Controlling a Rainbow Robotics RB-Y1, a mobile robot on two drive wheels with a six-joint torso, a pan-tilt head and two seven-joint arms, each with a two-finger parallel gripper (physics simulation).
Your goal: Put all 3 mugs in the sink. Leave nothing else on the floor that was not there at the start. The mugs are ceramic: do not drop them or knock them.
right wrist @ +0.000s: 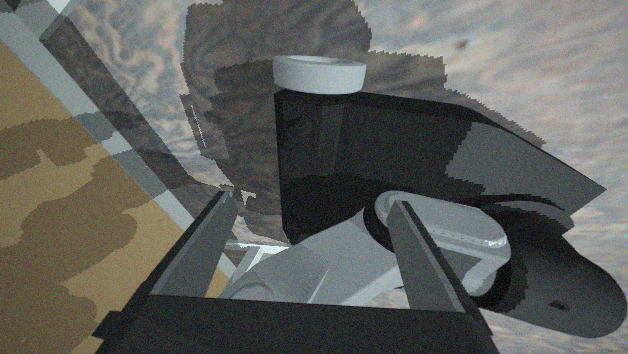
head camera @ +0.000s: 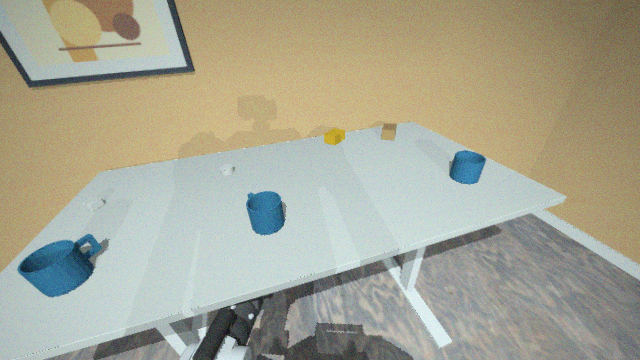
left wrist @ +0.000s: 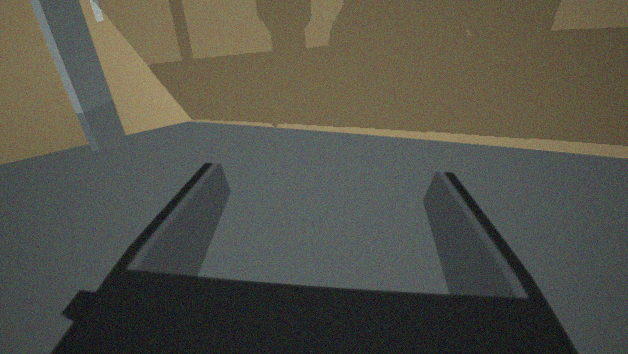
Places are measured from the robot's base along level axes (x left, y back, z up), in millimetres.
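Where they show: left gripper, fingertip midpoint: (left wrist: 324, 182); right gripper, fingertip midpoint: (right wrist: 312, 206).
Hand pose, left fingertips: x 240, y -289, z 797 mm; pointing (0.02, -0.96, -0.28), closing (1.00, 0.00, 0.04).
Note:
After its pixels a point has its place.
Three blue mugs stand upright on the white table (head camera: 165, 280) @[x 381, y -158, z 950 mm]: a wide mug (head camera: 62, 272) @[x 572, y -129, z 1004 mm] at the left, a mug (head camera: 266, 215) @[x 178, y -303, z 1018 mm] near the middle and a mug (head camera: 467, 169) @[x -413, y -550, z 1006 mm] at the right end. The sink does not show. My left arm (head camera: 220, 330) @[x 223, y -75, z 927 mm] reaches up to the table's front edge from below; its hand is hidden by the table top in the head view. My left gripper (left wrist: 324, 182) @[x 240, y -289, z 797 mm] is open and empty, facing a grey surface that looks like the table's underside. My right gripper (right wrist: 312, 206) @[x -235, y 94, z 464 mm] is open and empty, above the robot's base, away from the mugs.
A yellow block (head camera: 335, 137) @[x 16, y -876, z 988 mm] and a tan block (head camera: 388, 132) @[x -231, y -929, z 988 mm] lie at the table's back edge. A small white cup-like thing (head camera: 227, 170) @[x 421, y -608, z 971 mm] and a small white piece (head camera: 95, 204) @[x 779, y -398, z 968 mm] are further left. Table legs (head camera: 427, 317) (left wrist: 92, 75) @[x -396, y -788, z 725 mm] stand under the top. A wall runs behind.

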